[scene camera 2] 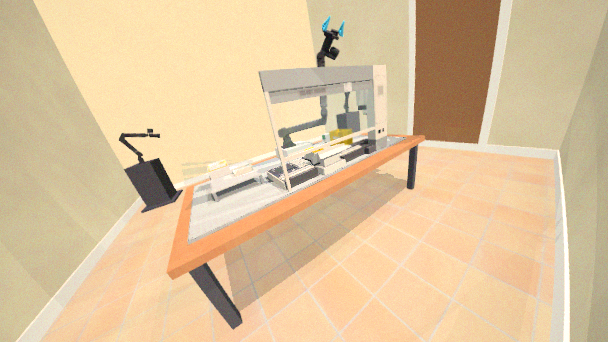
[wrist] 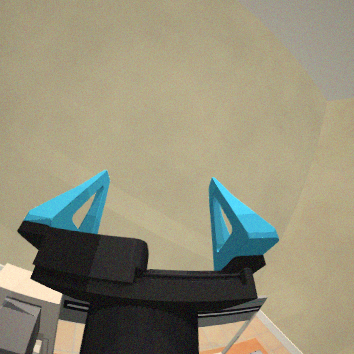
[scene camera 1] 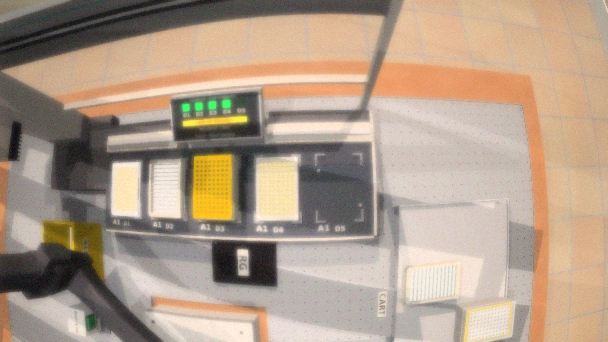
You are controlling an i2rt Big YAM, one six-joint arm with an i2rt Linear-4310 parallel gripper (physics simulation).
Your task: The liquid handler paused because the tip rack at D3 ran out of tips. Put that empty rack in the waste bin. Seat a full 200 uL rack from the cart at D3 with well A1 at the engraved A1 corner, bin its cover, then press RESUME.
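Places are measured from the arm's base along level axes (x ahead, y left, z up), in metres.
Where they show: gripper, fingertip midpoint: (scene camera 2: 337, 18) (wrist: 158, 178).
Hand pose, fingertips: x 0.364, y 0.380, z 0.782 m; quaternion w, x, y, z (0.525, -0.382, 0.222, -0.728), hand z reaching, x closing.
Observation:
After its pixels a point has its place.
My gripper (scene camera 2: 334, 22) @[z 0.782, x 0.364, y 0.380 m] (wrist: 158, 178) @[z 0.782, x 0.364, y 0.380 m] is open and empty, pointing up high above the liquid handler. In scene camera 1, an orange-yellow tip rack (scene camera 1: 212, 187) @[z 0.023, x 0.401, y 0.044 m] stands at D3 on the dark deck (scene camera 1: 340, 185) @[z -0.037, x 0.443, y -0.201 m]. The yellow waste bin (scene camera 1: 54, 231) @[z 0.008, x 0.217, y 0.500 m] (scene camera 2: 342, 136) is at the left, partly behind the arm. On the cart (scene camera 1: 445, 225) @[z -0.023, x 0.382, y -0.441 m] lie a rack with pale green stripes (scene camera 1: 432, 282) @[z -0.001, x 0.258, y -0.424 m] and a yellow-edged rack (scene camera 1: 489, 321) @[z 0.048, x 0.176, y -0.570 m] with a grid of dots. A green button (scene camera 1: 90, 322) @[z 0.004, x 0.007, y 0.358 m] on a white box is at lower left. The screen (scene camera 1: 217, 116) @[z 0.031, x 0.541, y 0.056 m] shows green squares and a yellow bar.
White-framed labware (scene camera 1: 126, 189) @[z -0.024, x 0.366, y 0.285 m] is at D1, a striped rack (scene camera 1: 166, 187) @[z -0.021, x 0.387, y 0.169 m] at D2, a yellow-dotted plate (scene camera 1: 277, 189) @[z -0.025, x 0.419, y -0.079 m] at D4. D5 holds corner marks. A black block (scene camera 1: 244, 263) @[z -0.075, x 0.251, y -0.021 m] marked RG lies in front of D3. The handler's frame post (scene camera 1: 381, 60) @[z 0.193, x 0.626, y -0.239 m] (scene camera 2: 278, 145) @[z 0.158, x 0.640, y -0.237 m] rises at the deck's right.

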